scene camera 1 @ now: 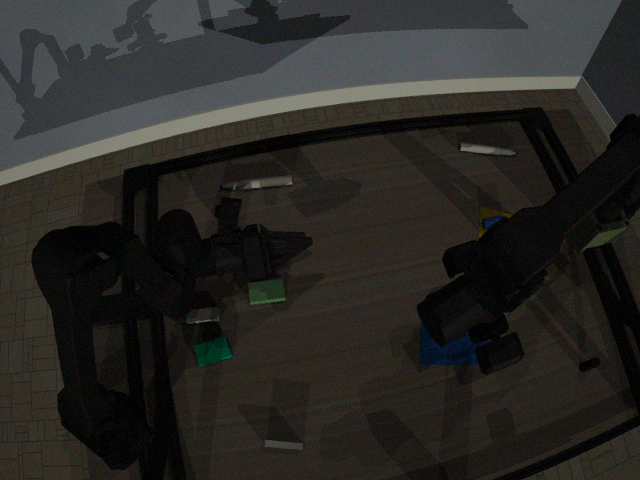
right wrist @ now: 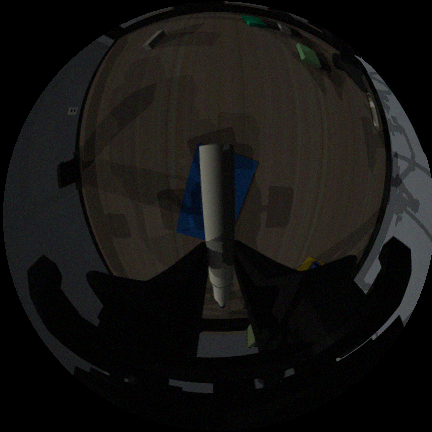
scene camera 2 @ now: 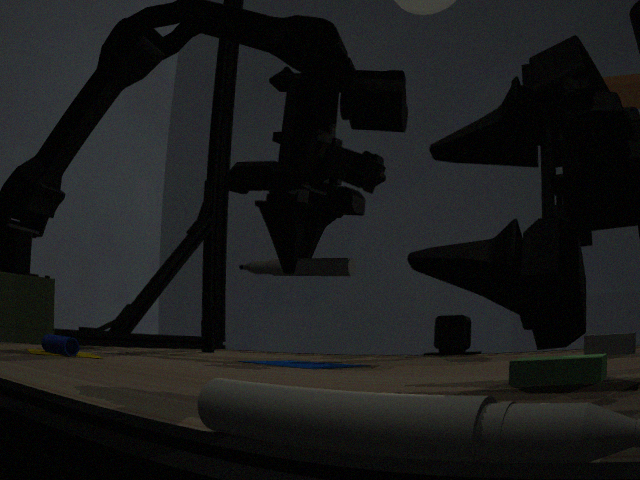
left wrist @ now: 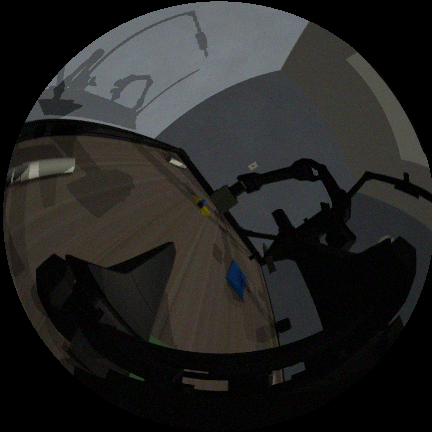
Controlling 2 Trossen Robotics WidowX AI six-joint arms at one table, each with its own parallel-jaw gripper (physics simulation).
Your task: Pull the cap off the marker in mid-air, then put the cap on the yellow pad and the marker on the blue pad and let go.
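Places are measured from the left arm's base along level axes (x ahead, y left, z up), in millimetres.
Pixels of known places: left gripper, fingertip midpoint: (scene camera 1: 308, 237) (scene camera 2: 422, 202) (left wrist: 234, 245); right gripper, fingertip midpoint: (right wrist: 219, 246) (scene camera 2: 294, 274) (left wrist: 265, 258); left arm's base at its link origin: (scene camera 1: 111, 429); right arm's base at its link origin: (scene camera 1: 605, 208) (scene camera 2: 11, 275) (left wrist: 231, 192).
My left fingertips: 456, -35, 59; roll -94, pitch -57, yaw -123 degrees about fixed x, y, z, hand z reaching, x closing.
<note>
For each thing: its top centre in the pictures, then the offset to it from my left fingertips, as dx, dy, dz.
- uncapped white marker at its top centre: (right wrist: 220, 265) (scene camera 2: 292, 257) (left wrist: 270, 254) +63, -281, +0
- blue pad at its top centre: (scene camera 2: 301, 364) (right wrist: 212, 198) (scene camera 1: 455, 343) (left wrist: 237, 277) +52, -285, -112
- blue cap at its top centre: (scene camera 2: 60, 335) (scene camera 1: 494, 219) (right wrist: 313, 274) (left wrist: 204, 201) +297, -210, -93
- yellow pad at its top centre: (scene camera 2: 62, 353) (scene camera 1: 496, 226) (right wrist: 306, 272) (left wrist: 201, 205) +299, -221, -112
- light green block at its top centre: (scene camera 2: 560, 357) (left wrist: 154, 364) (scene camera 1: 266, 290) -85, +24, -97
- darker green block at its top centre: (scene camera 1: 212, 350) -226, +18, -97
- whitish block at its top centre: (scene camera 1: 201, 314) -193, +77, -100
- pale bar at its top centre: (scene camera 2: 609, 334) (scene camera 1: 283, 445) -264, -177, -90
My right gripper (scene camera 2: 290, 267) (right wrist: 219, 246) is shut on the uncapped white marker (scene camera 2: 328, 266) (right wrist: 212, 190) and holds it level, well above the blue pad (scene camera 1: 431, 353) (scene camera 2: 310, 364) (left wrist: 235, 280) (right wrist: 245, 175). Its fingertips are hidden in scene camera 1. The blue cap (scene camera 1: 492, 222) (scene camera 2: 57, 344) (left wrist: 201, 204) (right wrist: 316, 265) lies on its side on the yellow pad (scene camera 1: 484, 212) (scene camera 2: 90, 355). My left gripper (scene camera 1: 311, 241) (scene camera 2: 419, 204) is open and empty, raised well apart from the marker.
Other white markers (scene camera 1: 268, 182) (scene camera 1: 483, 149) lie toward the top of scene camera 1. A light green block (scene camera 1: 266, 291), a darker green block (scene camera 1: 213, 351), a whitish block (scene camera 1: 203, 315) and a pale bar (scene camera 1: 283, 444) lie at left and lower left. A black frame (scene camera 1: 336, 135) edges the table.
</note>
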